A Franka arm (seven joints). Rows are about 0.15 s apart.
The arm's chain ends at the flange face. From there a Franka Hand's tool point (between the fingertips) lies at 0.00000 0.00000 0.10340 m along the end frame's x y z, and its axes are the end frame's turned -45 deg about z.
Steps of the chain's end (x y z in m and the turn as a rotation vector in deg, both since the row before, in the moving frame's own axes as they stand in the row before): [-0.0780, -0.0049, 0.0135, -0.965, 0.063, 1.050]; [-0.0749, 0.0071, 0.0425, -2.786, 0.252, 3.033]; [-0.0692, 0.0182, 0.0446, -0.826, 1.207, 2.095]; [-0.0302, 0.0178, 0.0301, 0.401, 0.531, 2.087]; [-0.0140, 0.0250, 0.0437, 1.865, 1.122, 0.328]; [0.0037, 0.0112, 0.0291, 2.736, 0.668, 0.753]
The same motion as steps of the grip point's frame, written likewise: [-0.0529, -0.0573, 0.0135, -0.727, -0.638, 1.050]; [-0.0613, -0.0442, 0.0424, -2.148, -1.792, 3.033]; [-0.0614, -0.0335, 0.0446, -1.438, 0.269, 2.095]; [-0.0328, -0.0086, 0.0301, -0.092, 0.659, 2.087]; [-0.0238, 0.0068, 0.0436, 0.525, 2.112, 0.328]; [-0.0009, 0.0079, 0.0290, 1.462, 2.407, 0.753]
